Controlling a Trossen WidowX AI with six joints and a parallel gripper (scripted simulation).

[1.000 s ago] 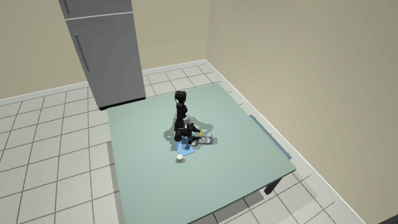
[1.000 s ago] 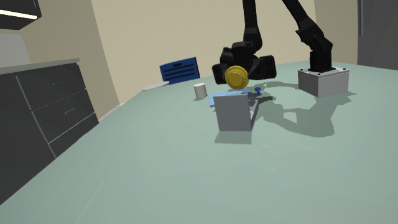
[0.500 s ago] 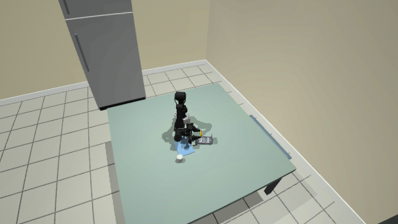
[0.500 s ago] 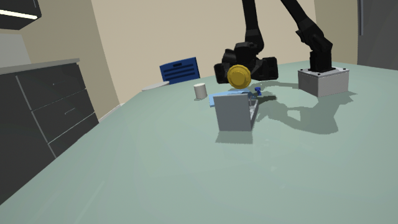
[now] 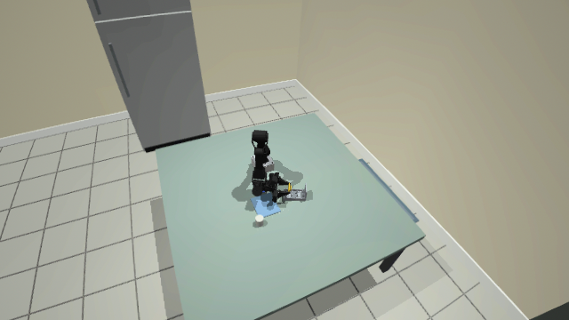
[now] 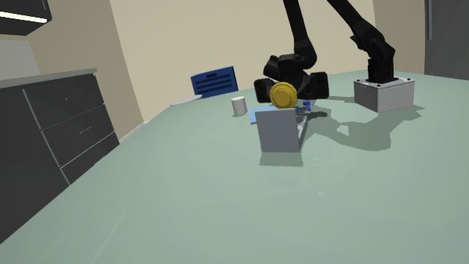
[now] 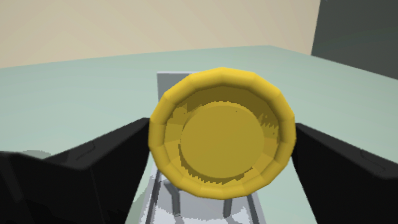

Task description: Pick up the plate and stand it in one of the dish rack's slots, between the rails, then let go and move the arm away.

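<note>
Right now my gripper tip is 6 cm above the grey dish rack, 3 cm to the right of it and 1 cm short of it. From my gripper tip the other things lie so: small blue utensil: 15 cm to the right, 12 cm behind, 8 cm below; white cup: 25 cm to the right, 7 cm ahead, 5 cm below; yellow plate: 1 cm to the right.
</note>
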